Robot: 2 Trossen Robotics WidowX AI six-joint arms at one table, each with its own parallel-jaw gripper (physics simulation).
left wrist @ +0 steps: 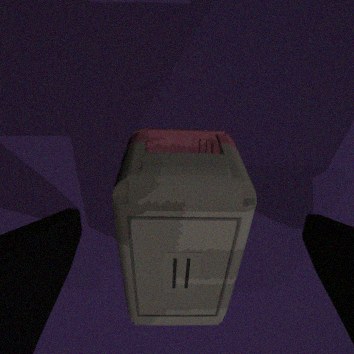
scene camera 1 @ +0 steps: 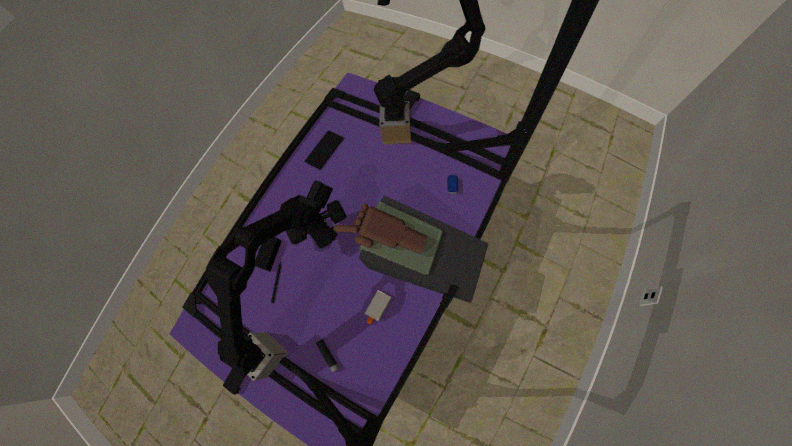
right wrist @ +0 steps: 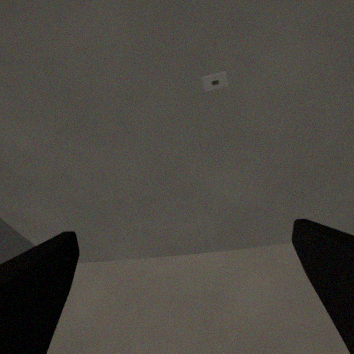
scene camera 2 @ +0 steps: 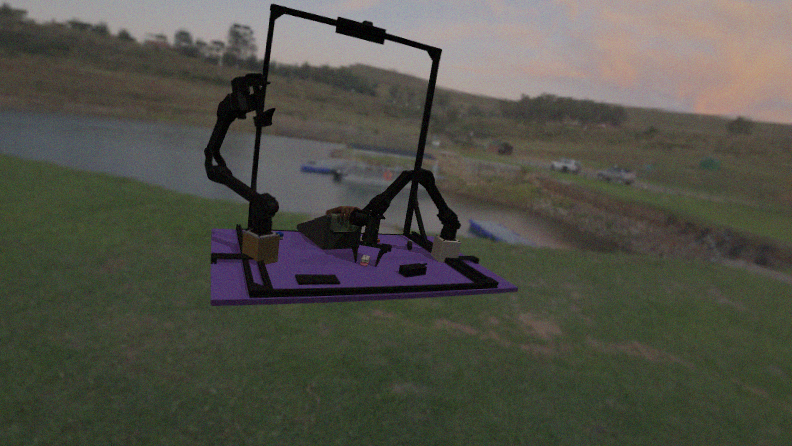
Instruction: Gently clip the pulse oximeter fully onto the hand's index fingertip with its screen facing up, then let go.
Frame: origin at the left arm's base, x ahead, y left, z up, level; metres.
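Where they show: left gripper, fingertip midpoint: [left wrist: 194,223] [scene camera 2: 365,264]; right gripper, fingertip midpoint: [right wrist: 186,236] [scene camera 2: 271,95]; left arm's base at its link origin: [scene camera 1: 251,356] [scene camera 2: 447,238]; right arm's base at its link origin: [scene camera 1: 394,113] [scene camera 2: 261,232].
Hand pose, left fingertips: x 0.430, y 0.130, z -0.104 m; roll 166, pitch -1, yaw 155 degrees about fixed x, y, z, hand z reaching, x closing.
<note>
Things, the pixels of their top centre, and the offset from my left fingertips. "spot": a spot on its surface instead.
- pulse oximeter at its top centre: [left wrist: 180,278] [scene camera 2: 365,256] dz +0.031, dx +0.002, dy -0.012 m
- green pad at a spot on its surface: [scene camera 1: 435,235] spot: dz +0.102, dx +0.161, dy -0.341 m
- white box at its top centre: [scene camera 1: 376,308] dz +0.026, dx -0.101, dy -0.317 m
- blue item at its top centre: [scene camera 1: 453,182] dz +0.031, dx +0.361, dy -0.277 m
- dark cylinder at its top centre: [scene camera 1: 326,355] dz +0.026, dx -0.303, dy -0.284 m
- thin rod at its top centre: [scene camera 1: 275,281] dz +0.008, dx -0.234, dy -0.002 m
- black box at its top centre: [scene camera 1: 265,251] [scene camera 2: 413,266] dz +0.034, dx -0.182, dy +0.082 m
- black slab at its top centre: [scene camera 2: 317,278] [scene camera 1: 323,149] dz +0.007, dx +0.227, dy +0.183 m
The pulse oximeter [scene camera 2: 365,259] [left wrist: 182,265] is a pale grey block with a reddish end. In the left wrist view a framed panel with two dark bars faces the camera. My left gripper [scene camera 1: 330,223] [scene camera 2: 366,260] [left wrist: 194,223] is open, its fingers on either side of the oximeter and apart from it. The brown hand [scene camera 1: 382,227] [scene camera 2: 341,211] lies on a raised pad; its extended index finger [scene camera 1: 346,228] points toward the left gripper in scene camera 1, with no oximeter visible on it. My right gripper [scene camera 2: 266,100] [right wrist: 186,236] is open and empty, high above the table.
A dark sloped stand [scene camera 1: 465,263] bears the green pad [scene camera 1: 435,235]. A white box [scene camera 1: 378,305], a blue item [scene camera 1: 452,183], a dark cylinder [scene camera 1: 325,353], a thin rod [scene camera 1: 276,283], a black box [scene camera 1: 268,254] [scene camera 2: 412,269] and a black slab [scene camera 1: 324,149] [scene camera 2: 317,279] lie around.
</note>
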